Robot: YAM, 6 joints.
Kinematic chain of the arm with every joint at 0, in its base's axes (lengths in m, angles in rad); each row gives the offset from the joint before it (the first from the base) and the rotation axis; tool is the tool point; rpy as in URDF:
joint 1: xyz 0 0 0.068 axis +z
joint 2: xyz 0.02 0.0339 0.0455 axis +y
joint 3: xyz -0.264 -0.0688 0 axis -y
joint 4: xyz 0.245 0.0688 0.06 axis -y
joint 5: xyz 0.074 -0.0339 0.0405 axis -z
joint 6: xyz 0.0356 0 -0.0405 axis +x
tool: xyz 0 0 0 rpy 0 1.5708 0
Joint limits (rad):
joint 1: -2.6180..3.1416
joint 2: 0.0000..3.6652
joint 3: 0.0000..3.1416
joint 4: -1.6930..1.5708
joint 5: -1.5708..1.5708
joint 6: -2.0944..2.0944
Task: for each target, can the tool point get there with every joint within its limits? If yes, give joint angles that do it. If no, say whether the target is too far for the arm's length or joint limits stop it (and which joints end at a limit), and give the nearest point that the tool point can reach.
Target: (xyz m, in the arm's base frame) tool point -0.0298 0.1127 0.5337
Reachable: yes | joints -1.0284 0.5368 1.8142 -0.8900 -1.1627 0.0049
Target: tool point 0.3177 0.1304 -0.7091
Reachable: no: too far | nearest point 0.2755 0.1131 -0.3770 | short by 0.335 m
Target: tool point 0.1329 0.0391 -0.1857
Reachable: yes | joints 0.0353 3.1381 0.8784 0.1832 -1.3058 1.3051
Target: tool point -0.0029 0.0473 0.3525
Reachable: yes | joints 0.9234 0.3101 0.8577 -0.7712 -1.0477 0.1871
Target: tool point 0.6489 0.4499 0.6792
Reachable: no: too far | nearest point 0.4308 0.2987 0.4842 | short by 0.329 m
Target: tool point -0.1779 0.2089 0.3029
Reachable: yes | joints 2.3203 1.1828 0.8473 0.0435 0.3466 1.6504
